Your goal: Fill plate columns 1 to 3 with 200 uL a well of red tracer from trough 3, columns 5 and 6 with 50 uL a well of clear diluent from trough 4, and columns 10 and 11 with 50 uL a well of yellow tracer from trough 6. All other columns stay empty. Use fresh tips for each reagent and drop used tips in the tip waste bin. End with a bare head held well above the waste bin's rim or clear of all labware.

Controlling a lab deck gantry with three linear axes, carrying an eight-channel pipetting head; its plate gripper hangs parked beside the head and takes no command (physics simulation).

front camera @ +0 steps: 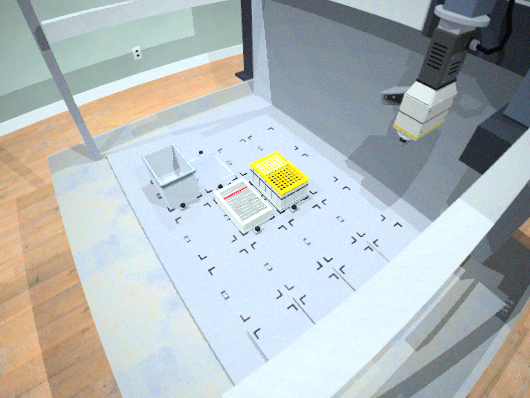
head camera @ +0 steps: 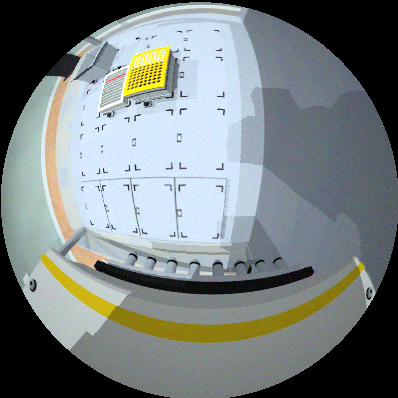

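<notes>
The pipetting head (front camera: 424, 116) (head camera: 205, 317) hangs high at the right, away from the labware. Its short grey nozzles (head camera: 195, 266) look bare. A small dark part beside the head may be the parked plate gripper (front camera: 392, 96); its fingers cannot be made out. The white trough block (front camera: 257, 220) (head camera: 113, 105) shows a red strip (front camera: 235, 193) (head camera: 116, 77) in one trough; other liquids cannot be told. A clear plate (front camera: 212, 167) lies behind it, its wells too faint to read. The yellow tip rack (front camera: 280, 172) (head camera: 148, 71) shows pale positions in its far part and dark ones in its near part.
The grey open waste bin (front camera: 179, 192) (head camera: 101, 60) stands left of the clear plate. Small black knobs (front camera: 257, 228) (head camera: 146, 103) stand beside the labware. A pale frame beam (front camera: 400, 295) crosses the front camera's foreground.
</notes>
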